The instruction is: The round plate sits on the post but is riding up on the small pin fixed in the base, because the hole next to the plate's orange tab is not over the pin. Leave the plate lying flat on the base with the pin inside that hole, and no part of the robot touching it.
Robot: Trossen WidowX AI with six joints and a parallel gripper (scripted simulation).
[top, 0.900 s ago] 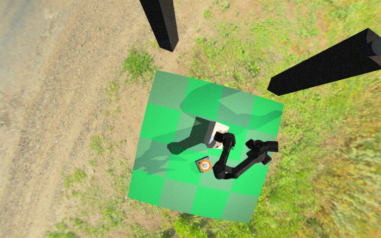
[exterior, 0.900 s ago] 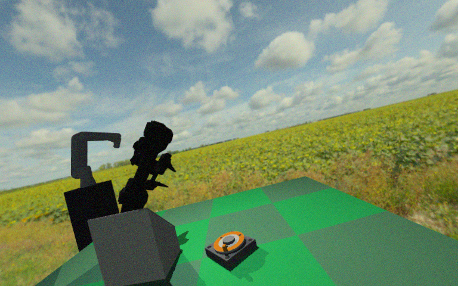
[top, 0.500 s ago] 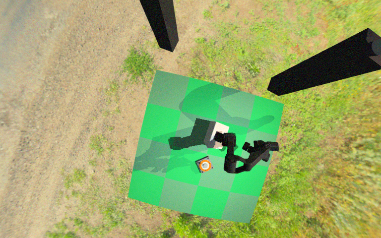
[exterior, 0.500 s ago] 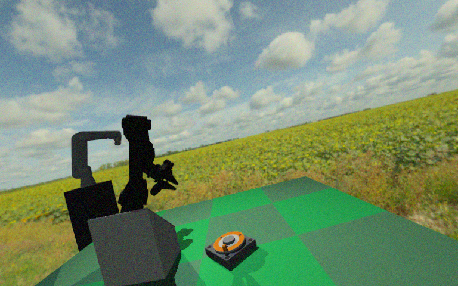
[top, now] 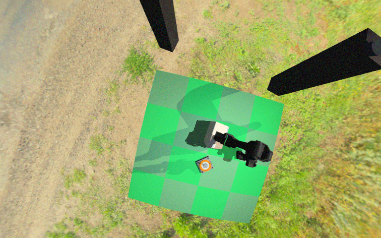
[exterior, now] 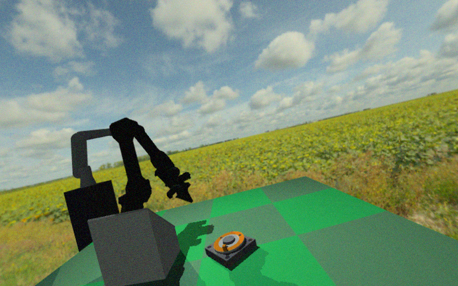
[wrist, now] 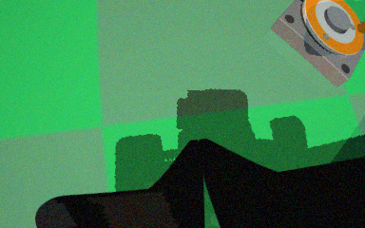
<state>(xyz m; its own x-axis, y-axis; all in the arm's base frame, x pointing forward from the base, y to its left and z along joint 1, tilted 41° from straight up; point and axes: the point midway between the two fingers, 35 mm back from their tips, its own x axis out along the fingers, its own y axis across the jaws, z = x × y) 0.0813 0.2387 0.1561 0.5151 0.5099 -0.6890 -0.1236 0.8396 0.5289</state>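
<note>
Right now my gripper tip is 240 mm to the left of the round plate, 190 mm short of it and 80 mm above it. Also, from my gripper tip: square grey base 220 mm to the right, 190 mm ahead, 100 mm below.
</note>
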